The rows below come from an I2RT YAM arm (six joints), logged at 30 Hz.
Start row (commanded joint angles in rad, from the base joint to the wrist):
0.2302, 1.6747, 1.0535, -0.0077, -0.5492, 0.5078
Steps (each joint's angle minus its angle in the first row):
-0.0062, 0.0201, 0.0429, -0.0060, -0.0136, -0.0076
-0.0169, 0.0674, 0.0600, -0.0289, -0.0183, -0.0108
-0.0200, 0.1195, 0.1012, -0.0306, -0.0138, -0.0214
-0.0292, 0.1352, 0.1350, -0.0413, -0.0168, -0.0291
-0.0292, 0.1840, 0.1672, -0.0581, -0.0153, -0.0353
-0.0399, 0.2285, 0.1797, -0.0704, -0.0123, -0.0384
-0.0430, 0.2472, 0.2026, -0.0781, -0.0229, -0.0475
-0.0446, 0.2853, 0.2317, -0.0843, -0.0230, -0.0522
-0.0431, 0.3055, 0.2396, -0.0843, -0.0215, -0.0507
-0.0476, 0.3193, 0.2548, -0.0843, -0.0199, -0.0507
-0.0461, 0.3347, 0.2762, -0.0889, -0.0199, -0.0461
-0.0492, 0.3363, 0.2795, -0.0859, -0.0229, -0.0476
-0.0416, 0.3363, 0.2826, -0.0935, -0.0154, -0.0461
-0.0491, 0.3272, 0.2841, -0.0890, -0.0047, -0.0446
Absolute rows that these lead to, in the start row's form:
0.2240, 1.6948, 1.0964, -0.0137, -0.5628, 0.5002
0.2133, 1.7421, 1.1135, -0.0366, -0.5675, 0.4970
0.2102, 1.7942, 1.1547, -0.0383, -0.5630, 0.4864
0.2010, 1.8099, 1.1885, -0.0490, -0.5660, 0.4787
0.2010, 1.8587, 1.2207, -0.0658, -0.5645, 0.4725
0.1903, 1.9032, 1.2332, -0.0781, -0.5615, 0.4694
0.1872, 1.9219, 1.2561, -0.0858, -0.5721, 0.4603
0.1856, 1.9600, 1.2852, -0.0920, -0.5722, 0.4556
0.1871, 1.9802, 1.2931, -0.0920, -0.5707, 0.4571
0.1826, 1.9940, 1.3083, -0.0920, -0.5691, 0.4571
0.1841, 2.0094, 1.3297, -0.0966, -0.5691, 0.4617
0.1810, 2.0110, 1.3330, -0.0936, -0.5721, 0.4602
0.1886, 2.0110, 1.3361, -0.1012, -0.5646, 0.4617
0.1811, 2.0019, 1.3376, -0.0967, -0.5539, 0.4632

